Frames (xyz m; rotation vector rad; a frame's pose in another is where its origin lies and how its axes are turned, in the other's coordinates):
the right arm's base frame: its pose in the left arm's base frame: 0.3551 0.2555 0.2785 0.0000 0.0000 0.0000
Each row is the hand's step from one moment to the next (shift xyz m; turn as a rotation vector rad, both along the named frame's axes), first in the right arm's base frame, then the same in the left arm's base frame.
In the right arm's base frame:
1: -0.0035 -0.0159 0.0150 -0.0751 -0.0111 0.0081
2: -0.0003 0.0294 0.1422 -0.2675 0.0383 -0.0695
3: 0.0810 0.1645 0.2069 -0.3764 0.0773 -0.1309
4: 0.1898 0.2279 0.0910 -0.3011 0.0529 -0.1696
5: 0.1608 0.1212 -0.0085 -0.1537 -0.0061 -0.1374
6: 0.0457 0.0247 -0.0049 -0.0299 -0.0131 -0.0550
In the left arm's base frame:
1: -0.0035 -0.0159 0.0150 -0.0751 -0.0111 0.0081
2: -0.0003 0.0294 0.1422 -0.2675 0.0383 -0.0695
3: 0.0810 0.1645 0.2069 -0.3764 0.0773 -0.1309
4: 0.1898 0.2279 0.0910 -0.3011 0.0529 -0.1696
5: 0.1608 0.1212 -0.0085 -0.1537 -0.0061 -0.1374
6: 0.0457 0.0247 -0.0049 -0.0299 -0.0131 -0.0550

